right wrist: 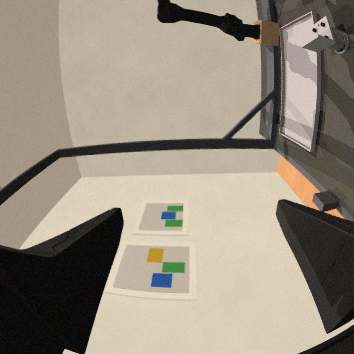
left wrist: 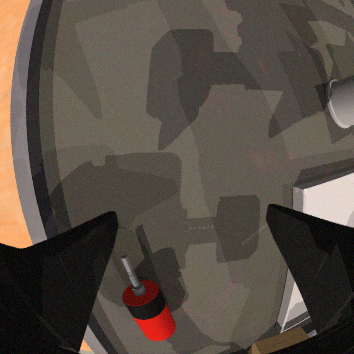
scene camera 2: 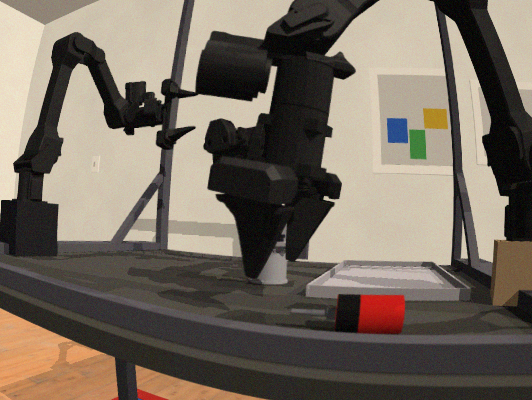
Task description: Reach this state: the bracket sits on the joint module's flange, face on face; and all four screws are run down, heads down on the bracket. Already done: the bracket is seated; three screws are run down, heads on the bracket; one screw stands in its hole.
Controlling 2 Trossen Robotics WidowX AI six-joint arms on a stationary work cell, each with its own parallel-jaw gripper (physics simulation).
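Frame: origin at the left arm's base, x ahead, y down, z left, level; metres.
Seen in the pictures: left gripper, between the fingertips: [left wrist: 193, 216] [scene camera 2: 272, 268]; right gripper, between the fingertips: [right wrist: 202, 212] [scene camera 2: 196, 110]; left arm's base, origin of its link: [right wrist: 256, 31] [scene camera 2: 530, 240].
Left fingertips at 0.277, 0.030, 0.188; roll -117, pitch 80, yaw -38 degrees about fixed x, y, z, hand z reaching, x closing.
Offsets run from my left fingertips to a thing's top centre, as dx, dy, dz.
The joint module {+0.127, -0.016, -0.192} [scene camera 2: 275, 269] [left wrist: 344, 104] [right wrist: 341, 43] stands upright, a pale grey cylinder. In the right wrist view the light grey bracket [right wrist: 314, 42] sits on top, with small dark screw spots; their heights cannot be told. In scene camera 2 the fingers largely hide the bracket and screws. A red and black screwdriver {-0.092, +0.013, +0.027} [scene camera 2: 371, 314] [left wrist: 156, 320] lies near the table's front edge, its grey shaft pointing left in scene camera 2. My left gripper [scene camera 2: 272, 268] [left wrist: 193, 216] is open and empty, pointing down in front of the module. My right gripper [scene camera 2: 195, 111] [right wrist: 202, 212] is open and empty, raised at the left.
A shallow pale tray {-0.037, +0.032, -0.341} [scene camera 2: 380, 292] [left wrist: 298, 201] [right wrist: 316, 117] lies right of the module in scene camera 2. A brown block {-0.277, -0.030, -0.188} [scene camera 2: 505, 272] [left wrist: 280, 343] [right wrist: 268, 33] stands beyond it at the right. Dark frame posts [scene camera 2: 163, 210] rise behind the table.
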